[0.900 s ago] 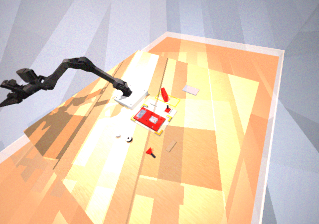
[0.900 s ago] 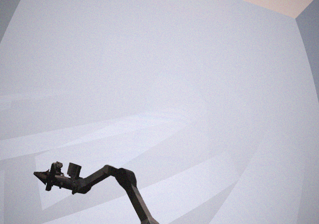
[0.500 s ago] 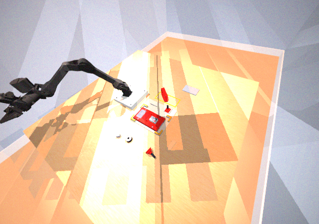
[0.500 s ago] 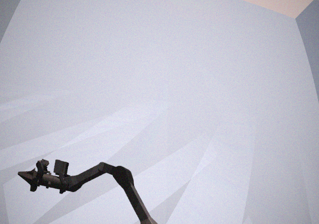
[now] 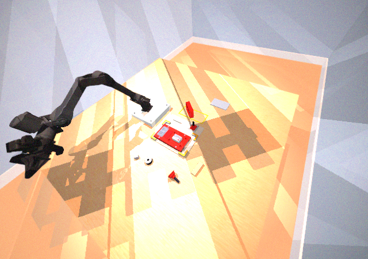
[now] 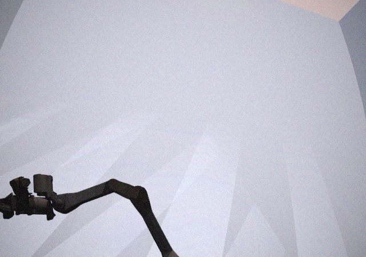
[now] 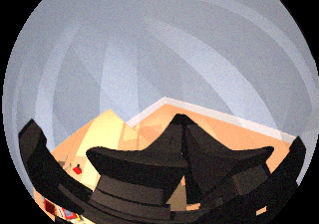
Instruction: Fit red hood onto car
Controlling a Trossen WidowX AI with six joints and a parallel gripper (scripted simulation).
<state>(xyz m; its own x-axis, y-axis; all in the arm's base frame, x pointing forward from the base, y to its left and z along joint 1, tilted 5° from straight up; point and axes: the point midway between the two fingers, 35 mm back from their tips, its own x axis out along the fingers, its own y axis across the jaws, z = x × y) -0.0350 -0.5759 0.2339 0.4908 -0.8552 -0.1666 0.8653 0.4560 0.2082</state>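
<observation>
My gripper tip is 340 mm short of the red hood, 670 mm to the right of it and 230 mm above it. Also, from my gripper tip: white plate: 510 mm ahead, 810 mm to the left, 260 mm below; then white engine block: 340 mm ahead, 440 mm to the left, 240 mm below; then beige block: 510 mm ahead, 320 mm to the left, 260 mm below.
</observation>
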